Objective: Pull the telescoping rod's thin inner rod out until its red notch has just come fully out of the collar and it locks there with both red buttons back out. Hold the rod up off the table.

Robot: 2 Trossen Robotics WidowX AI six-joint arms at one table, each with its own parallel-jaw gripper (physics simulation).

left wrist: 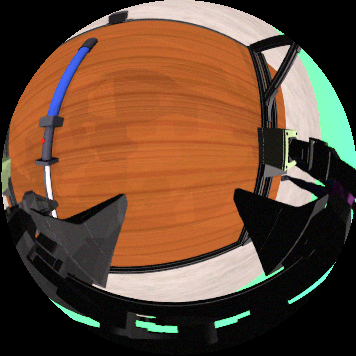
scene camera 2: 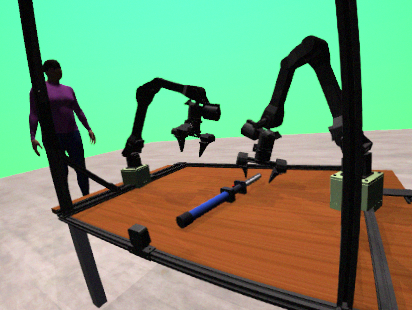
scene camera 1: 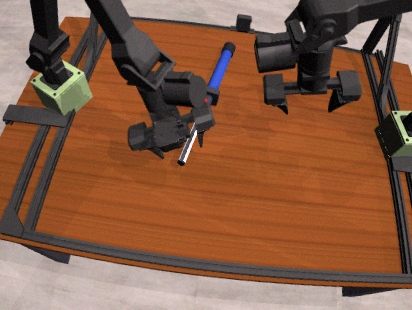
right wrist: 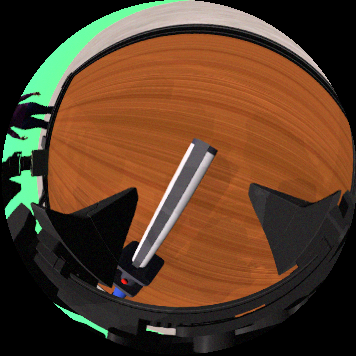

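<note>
The telescoping rod lies on the table. Its blue tube [scene camera 1: 220, 70] [scene camera 2: 208, 204] [left wrist: 65, 82] runs into a dark flanged collar [scene camera 2: 234, 191] [left wrist: 47, 140]. A red button [right wrist: 124, 281] shows in the right wrist view, and red shows on both sides of the collar in the left wrist view. The silver inner rod [scene camera 1: 188, 147] [scene camera 2: 254, 180] [right wrist: 175, 200] sticks out of the collar; I see no red notch on it. My right gripper [scene camera 1: 181, 151] [scene camera 2: 258, 178] [right wrist: 195, 191] is open and empty above the inner rod. My left gripper [scene camera 1: 309, 111] [scene camera 2: 192, 153] [left wrist: 180, 197] is open and empty, high above the table, away from the rod.
Dark rails edge the wooden table [scene camera 1: 225, 215] [scene camera 2: 280, 240]. A small black block [scene camera 1: 243, 22] [scene camera 2: 139, 237] stands at the edge near the tube's capped end. Upright posts [scene camera 2: 350, 150] rise at the frame, and a person [scene camera 2: 61, 110] stands beyond the table.
</note>
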